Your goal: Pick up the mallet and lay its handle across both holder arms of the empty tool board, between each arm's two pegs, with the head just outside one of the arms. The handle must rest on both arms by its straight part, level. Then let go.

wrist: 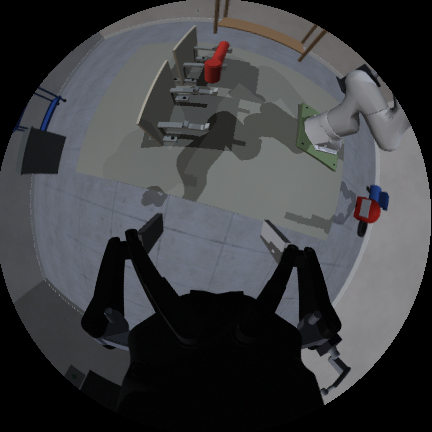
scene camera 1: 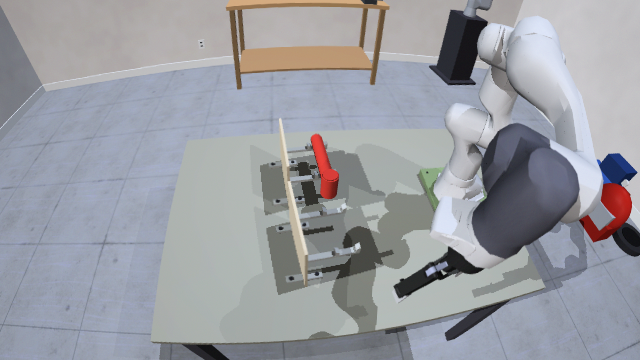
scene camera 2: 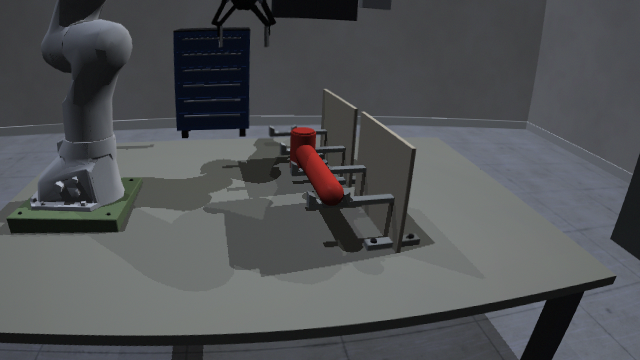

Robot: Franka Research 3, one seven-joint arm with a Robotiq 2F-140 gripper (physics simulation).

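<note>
The red mallet (scene camera 1: pixel 322 157) (scene camera 2: pixel 320 175) (wrist: pixel 219 54) lies with its handle across both arms of the far tool board (scene camera 1: pixel 285 155) (wrist: pixel 186 52), which is the nearer board (scene camera 2: pixel 387 170) in scene camera 2. Its head (scene camera 1: pixel 329 186) (scene camera 2: pixel 303 145) (wrist: pixel 212 72) hangs outside one arm, on the side toward the empty board. The empty tool board (scene camera 1: pixel 298 230) (scene camera 2: pixel 340 122) (wrist: pixel 156 105) stands upright beside it; its two holder arms (scene camera 1: pixel 322 256) (wrist: pixel 172 125) stick out and carry no tool. My gripper (scene camera 1: pixel 398 295) (scene camera 2: pixel 243 42) (wrist: pixel 212 225) is open and empty, high and away from both boards and the mallet.
Both boards stand on the table (scene camera 1: pixel 200 225) (scene camera 2: pixel 175 310) (wrist: pixel 260 185). The arm's green base plate (scene camera 1: pixel 428 181) (scene camera 2: pixel 70 223) (wrist: pixel 302 125) is on the table, on the side the holder arms point toward. A wooden workbench (scene camera 1: pixel 305 57) and a blue drawer cabinet (scene camera 2: pixel 211 77) stand beyond the table.
</note>
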